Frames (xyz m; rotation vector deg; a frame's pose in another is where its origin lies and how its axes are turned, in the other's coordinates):
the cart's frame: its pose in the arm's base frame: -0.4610 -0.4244 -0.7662 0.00 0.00 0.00
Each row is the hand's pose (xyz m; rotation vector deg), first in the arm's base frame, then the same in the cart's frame.
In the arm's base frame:
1: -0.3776 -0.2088 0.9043 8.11 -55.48 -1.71
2: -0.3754 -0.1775 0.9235 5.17 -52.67 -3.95
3: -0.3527 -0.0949 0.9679 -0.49 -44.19 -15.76
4: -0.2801 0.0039 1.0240 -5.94 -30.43 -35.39
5: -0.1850 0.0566 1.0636 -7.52 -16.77 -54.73
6: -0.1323 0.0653 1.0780 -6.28 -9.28 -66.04
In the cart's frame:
1: 0.0834 0.2156 1.6705 8.11 -55.48 -1.71
2: 0.0856 0.2469 1.6897 5.17 -52.67 -3.95
3: 0.1083 0.3295 1.7341 -0.49 -44.19 -15.76
4: 0.1809 0.4283 1.7902 -5.94 -30.43 -35.39
5: 0.2760 0.4810 1.8298 -7.52 -16.77 -54.73
6: 0.3287 0.4897 1.8442 -6.28 -9.28 -66.04

